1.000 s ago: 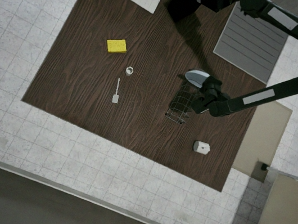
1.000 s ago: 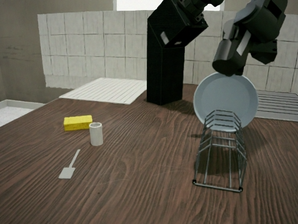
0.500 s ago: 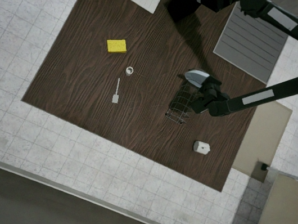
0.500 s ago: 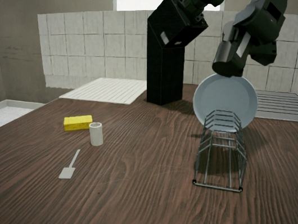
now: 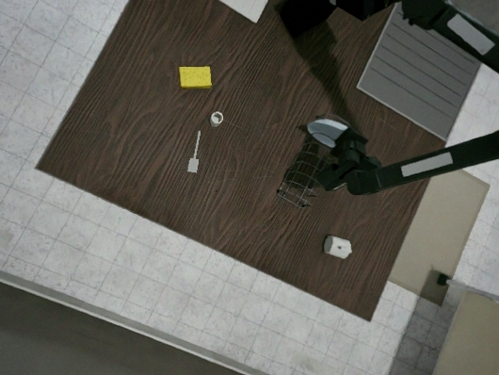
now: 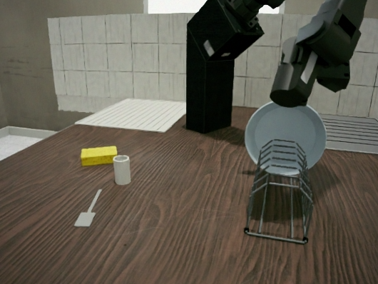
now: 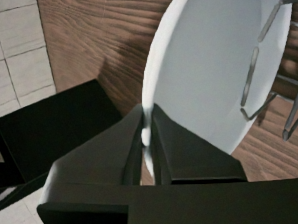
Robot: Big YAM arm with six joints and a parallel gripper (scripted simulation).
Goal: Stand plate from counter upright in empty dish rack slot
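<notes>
Right now my hand is 9 cm above the plate and 1 cm past it. Round my hand: white mat 72 cm to the right, 32 cm behind, 20 cm below; grey draining board 55 cm behind, 20 cm below, 12 cm to the left; white mug 29 cm to the left, 27 cm ahead, 16 cm below.
</notes>
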